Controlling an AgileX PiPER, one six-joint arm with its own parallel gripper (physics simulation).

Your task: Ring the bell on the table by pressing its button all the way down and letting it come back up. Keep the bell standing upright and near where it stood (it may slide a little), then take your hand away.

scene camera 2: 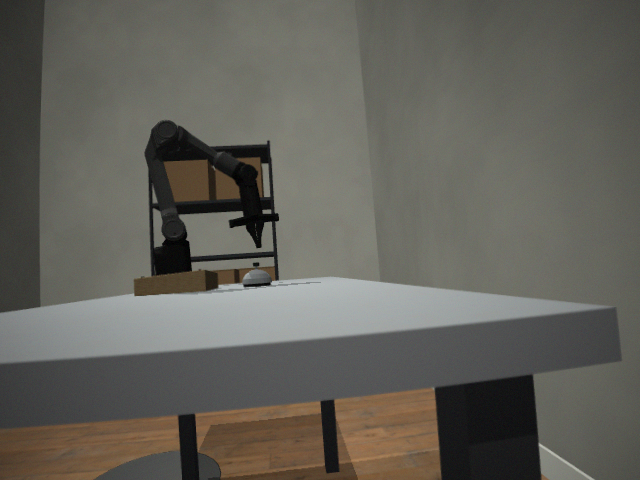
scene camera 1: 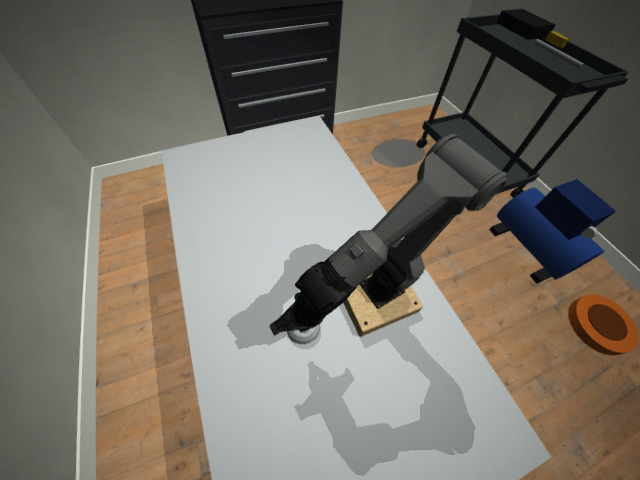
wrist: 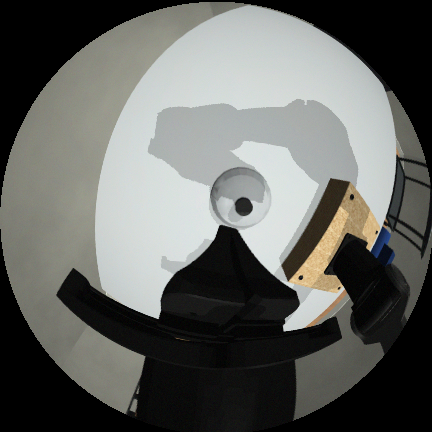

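Note:
The bell [scene camera 1: 305,335] [scene camera 2: 256,277] [wrist: 237,185], a pale grey dome, stands upright on the white table [scene camera 1: 248,206] [scene camera 2: 330,320] [wrist: 150,200]. Its dark button [scene camera 2: 255,264] [wrist: 243,206] sits raised on top. In scene camera 1 the arm hides the button and part of the dome. My gripper [scene camera 1: 273,328] [scene camera 2: 258,246] [wrist: 224,237] is shut, with its fingertips together and empty. It points down above the bell, with a visible gap between the fingertips and the button in scene camera 2.
The arm's wooden base block [scene camera 1: 385,315] [scene camera 2: 175,284] [wrist: 320,235] stands on the table beside the bell. A dark drawer cabinet [scene camera 1: 273,51] is behind the table's far end. A cart [scene camera 1: 537,67], a blue object [scene camera 1: 542,232] and an orange disc [scene camera 1: 581,330] are off to the right.

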